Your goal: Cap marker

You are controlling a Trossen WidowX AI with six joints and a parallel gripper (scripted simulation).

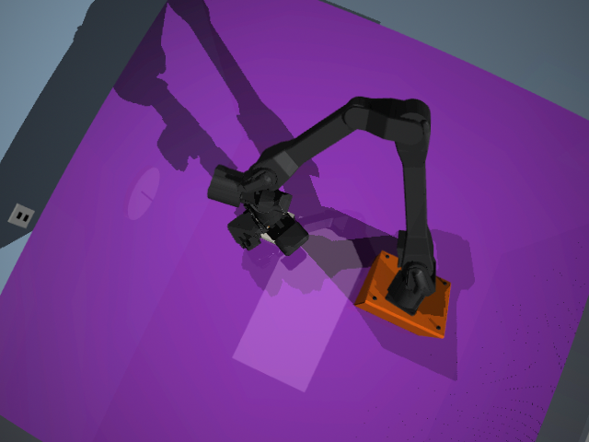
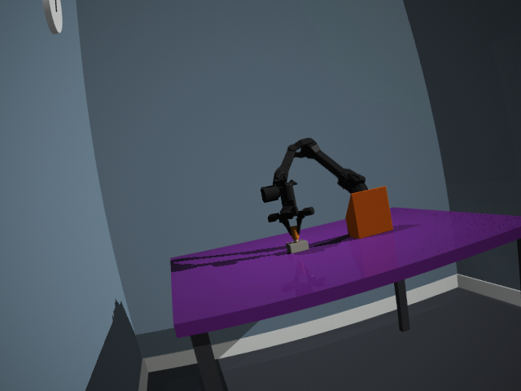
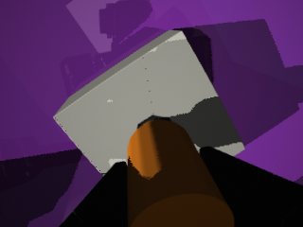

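Right now my gripper tip is 1 cm below the orange cap. The rest, counted from my gripper tip: holder block (5 cm below).
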